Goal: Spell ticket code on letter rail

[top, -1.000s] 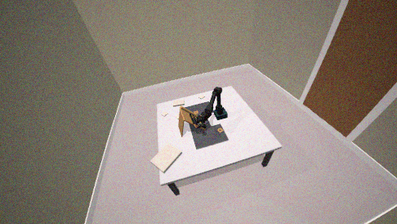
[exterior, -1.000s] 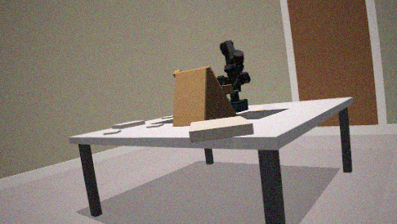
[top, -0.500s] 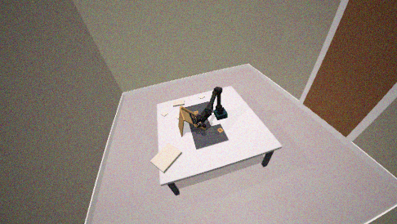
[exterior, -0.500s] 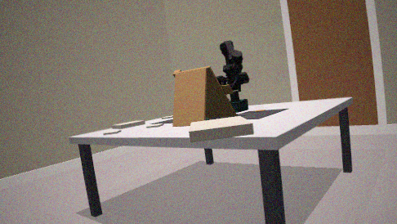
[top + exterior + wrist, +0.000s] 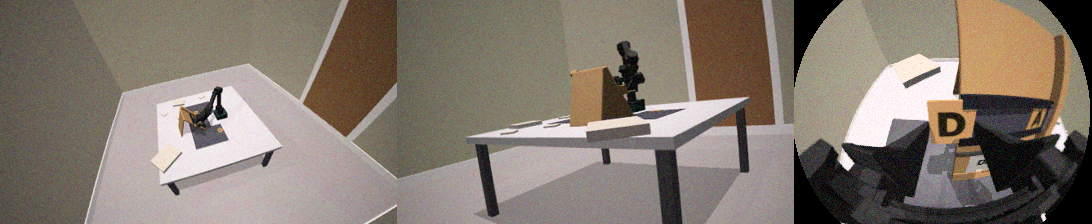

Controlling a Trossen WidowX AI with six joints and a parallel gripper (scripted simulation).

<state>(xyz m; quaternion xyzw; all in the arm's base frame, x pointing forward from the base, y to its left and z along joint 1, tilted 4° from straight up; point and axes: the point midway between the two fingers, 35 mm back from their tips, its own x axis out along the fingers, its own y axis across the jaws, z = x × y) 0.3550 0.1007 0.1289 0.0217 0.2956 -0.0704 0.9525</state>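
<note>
The white ticket is 80 mm below my gripper tip, 70 mm to the right of it and 70 mm behind it. The rest, counted from my gripper tip: cream book (430 mm ahead, 130 mm below, 120 mm to the left); orange letter tile (right at my gripper tip); dark mat (190 mm behind, 150 mm below, 140 mm to the right).
</note>
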